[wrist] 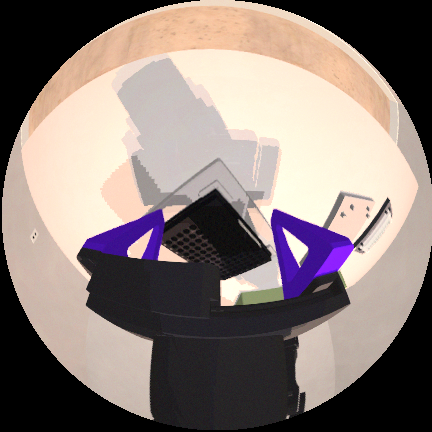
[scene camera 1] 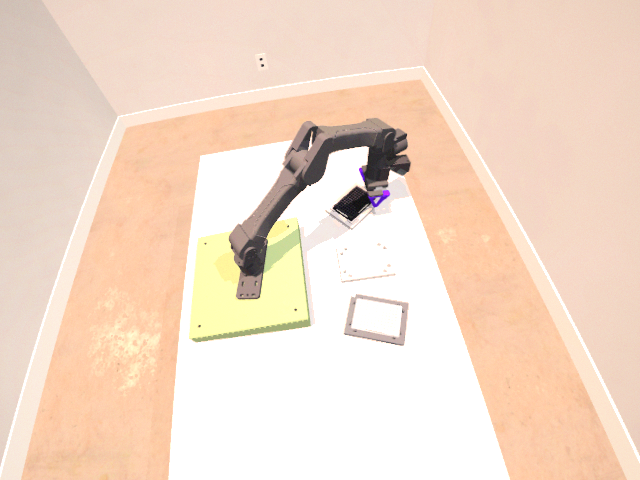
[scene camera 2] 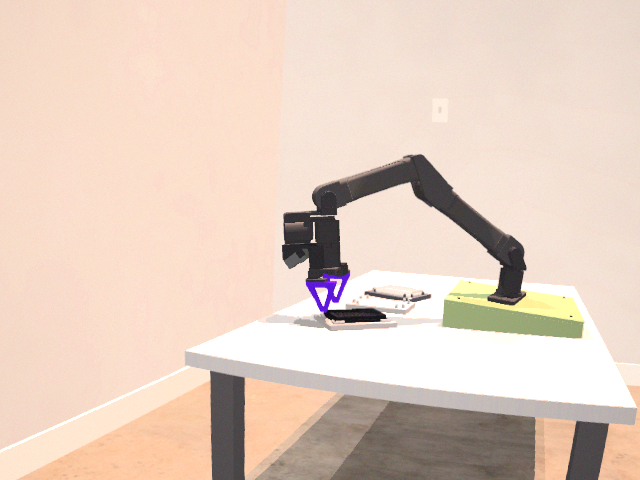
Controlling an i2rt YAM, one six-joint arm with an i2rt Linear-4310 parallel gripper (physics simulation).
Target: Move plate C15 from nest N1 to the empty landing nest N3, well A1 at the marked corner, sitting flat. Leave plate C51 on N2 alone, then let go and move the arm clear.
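A black well plate sits on a pale nest. My gripper is open, pointing down low at the plate's outer end. In the wrist view the plate shows between the purple fingers, turned at an angle to them; contact cannot be made out. The empty white nest with corner pegs lies beside it. A white plate rests on the dark grey nest beyond. Labels and the A1 mark cannot be read.
The arm rises from a thick yellow-green base block and reaches over the white table. The nests stand in a row beside the block. The black plate's nest is near one end of the table.
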